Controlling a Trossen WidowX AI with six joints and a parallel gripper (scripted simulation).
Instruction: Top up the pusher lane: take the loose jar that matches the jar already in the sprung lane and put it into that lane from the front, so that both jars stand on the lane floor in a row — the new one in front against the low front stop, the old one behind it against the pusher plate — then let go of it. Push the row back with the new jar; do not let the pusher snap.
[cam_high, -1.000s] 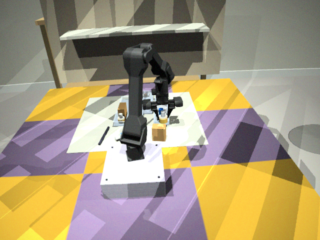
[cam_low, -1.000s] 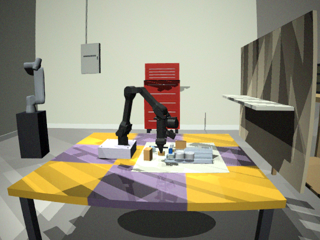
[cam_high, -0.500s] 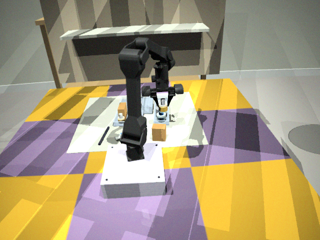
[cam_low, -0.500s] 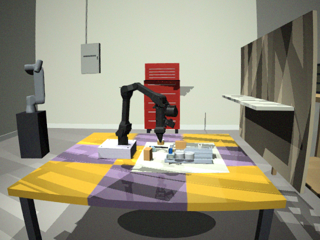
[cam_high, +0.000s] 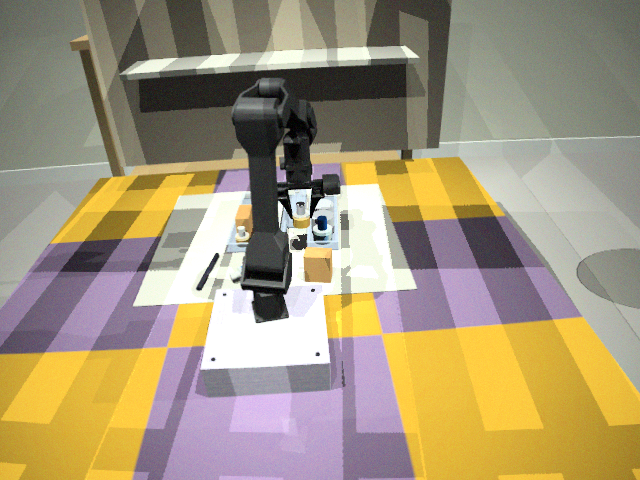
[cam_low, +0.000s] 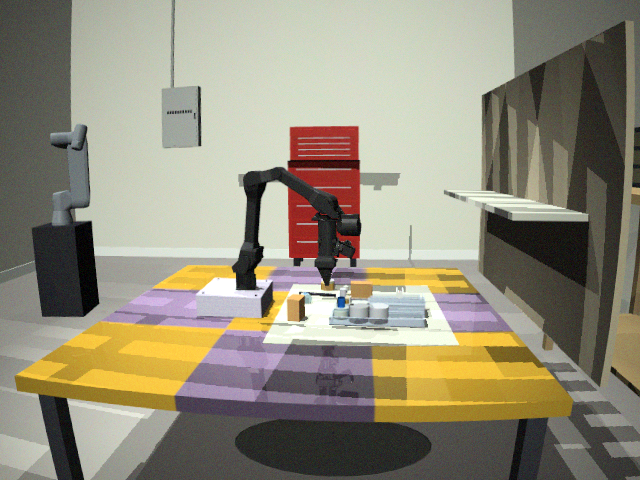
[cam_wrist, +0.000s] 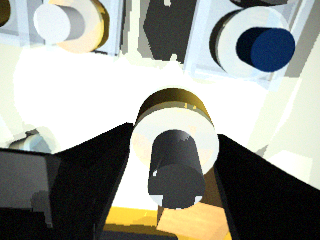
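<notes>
Now: the brown box 10 cm behind my gripper tip, 1 cm to the right of it and 7 cm below it. Also, from my gripper tip: black stick: 1 cm behind, 24 cm to the left, 10 cm below.
</notes>
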